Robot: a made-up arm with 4 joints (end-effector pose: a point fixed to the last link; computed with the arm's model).
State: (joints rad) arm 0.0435 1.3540 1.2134 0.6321
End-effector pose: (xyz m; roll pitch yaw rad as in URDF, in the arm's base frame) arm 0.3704 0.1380 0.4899 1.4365 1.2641 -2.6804
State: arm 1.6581 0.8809 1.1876 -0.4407
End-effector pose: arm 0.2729 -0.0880 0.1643 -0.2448 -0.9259 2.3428
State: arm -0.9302 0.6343 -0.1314 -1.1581
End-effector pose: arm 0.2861 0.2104 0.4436 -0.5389 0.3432 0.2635
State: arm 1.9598 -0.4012 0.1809 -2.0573
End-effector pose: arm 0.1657 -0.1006 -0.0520 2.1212 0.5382 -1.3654
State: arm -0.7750 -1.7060 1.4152 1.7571
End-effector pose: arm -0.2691 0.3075 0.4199 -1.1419 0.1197 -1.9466
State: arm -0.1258 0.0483 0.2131 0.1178
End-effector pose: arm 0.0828 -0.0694 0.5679 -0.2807 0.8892 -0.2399
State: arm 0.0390 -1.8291 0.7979 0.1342
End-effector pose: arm -0.2085 0.1174 0.3438 0.4671 0.2130 -0.9232
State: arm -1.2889 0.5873 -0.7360 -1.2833
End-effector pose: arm 0.2942 0.2690 0.4495 -1.1068 -0.2038 0.1731
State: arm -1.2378 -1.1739 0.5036 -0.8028
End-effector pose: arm -0.0793 0.2240 0.4567 -0.9776 -0.6892 0.3763
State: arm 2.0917 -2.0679 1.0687 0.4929
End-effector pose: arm -0.2277 -0.0007 0.2797 2.8621 0.4931 0.9891
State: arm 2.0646 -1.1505 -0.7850 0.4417
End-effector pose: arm -0.1533 -0.0645 0.0918 -2.5283 -0.1395 1.3917
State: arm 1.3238 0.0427 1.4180 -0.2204
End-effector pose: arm 0.1442 -0.1930 0.1162 0.4817 -0.6920 1.2978
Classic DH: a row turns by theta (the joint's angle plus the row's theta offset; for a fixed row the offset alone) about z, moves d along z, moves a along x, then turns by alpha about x. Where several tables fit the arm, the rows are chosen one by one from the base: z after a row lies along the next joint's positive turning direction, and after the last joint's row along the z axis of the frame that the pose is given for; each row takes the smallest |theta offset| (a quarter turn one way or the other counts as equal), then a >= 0, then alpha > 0; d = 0 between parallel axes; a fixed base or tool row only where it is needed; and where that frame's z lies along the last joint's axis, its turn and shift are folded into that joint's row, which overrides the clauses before.
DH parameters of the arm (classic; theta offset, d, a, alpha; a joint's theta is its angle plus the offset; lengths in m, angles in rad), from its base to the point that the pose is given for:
base (fixed): 1.5708 0.25 0.11 1.5708
joint 1: -0.5112 0.0869 -0.0725 -1.7433
joint 2: -1.2738 -0.2301 -0.0174 0.5371
joint 3: -0.1153 0.5055 0.048 -1.6798
joint 4: 0.7487 -0.0644 -0.0243 2.0014
tool (fixed): -0.2726 -0.1227 0 0

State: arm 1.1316 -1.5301 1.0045 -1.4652
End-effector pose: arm -0.0599 -0.1164 0.2479 1.6036 -0.3279 -1.3421
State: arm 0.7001 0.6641 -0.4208 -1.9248
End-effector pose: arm 0.3670 -0.0850 0.3697 1.3699 -0.6985 -0.3917
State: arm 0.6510 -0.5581 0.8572 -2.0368
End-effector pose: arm 0.1117 -0.1687 0.4233 2.3578 -0.9742 -1.3494
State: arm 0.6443 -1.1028 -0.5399 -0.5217
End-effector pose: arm -0.1125 -0.1014 0.2969 0.9082 0.8279 -1.3866
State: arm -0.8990 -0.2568 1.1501 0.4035
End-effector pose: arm 0.0365 0.1952 0.6440 -1.7606 0.6861 -0.7964
